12 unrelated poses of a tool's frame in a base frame.
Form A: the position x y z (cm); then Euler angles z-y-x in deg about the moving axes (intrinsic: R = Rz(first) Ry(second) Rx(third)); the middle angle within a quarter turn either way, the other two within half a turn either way.
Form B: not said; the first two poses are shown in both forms.
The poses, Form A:
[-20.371 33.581 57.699 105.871 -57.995 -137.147]
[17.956 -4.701 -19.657 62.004 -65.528 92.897]
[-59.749 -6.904 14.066 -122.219 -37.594 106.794]
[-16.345 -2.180 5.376 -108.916 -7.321 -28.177]
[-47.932 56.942 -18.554 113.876 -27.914 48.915]
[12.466 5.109 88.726 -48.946 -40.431 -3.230]
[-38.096 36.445 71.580 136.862 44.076 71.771]
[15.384 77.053 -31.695 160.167 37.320 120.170]
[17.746 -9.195 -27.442 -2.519 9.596 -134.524]
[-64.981 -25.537 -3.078 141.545 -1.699 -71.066]
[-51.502 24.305 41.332 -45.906 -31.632 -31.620]
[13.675 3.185 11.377 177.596 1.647 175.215]
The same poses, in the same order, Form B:
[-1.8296 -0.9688 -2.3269 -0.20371 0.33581 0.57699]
[1.1000 1.1277 1.6197 0.17956 -0.04701 -0.19657]
[-2.9844 -1.1288 -2.1356 -0.59749 -0.06904 0.14066]
[-1.9468 0.5042 0.0535 -0.16345 -0.02180 0.05376]
[2.2337 0.9506 -0.0409 -0.47932 0.56942 -0.18554]
[-0.9990 -0.3928 -0.6048 0.12466 0.05109 0.88726]
[2.2163 0.5128 -1.3099 -0.38096 0.36445 0.71580]
[2.7345 0.6187 -2.0836 0.15384 0.77053 -0.31695]
[0.1507 -0.0855 -2.3377 0.17746 -0.09195 -0.27442]
[2.8632 -0.6196 1.1610 -0.64981 -0.25537 -0.03078]
[-0.9351 0.0658 -0.7574 -0.51502 0.24305 0.41332]
[-3.1022 0.0321 -3.0593 0.13675 0.03185 0.11377]

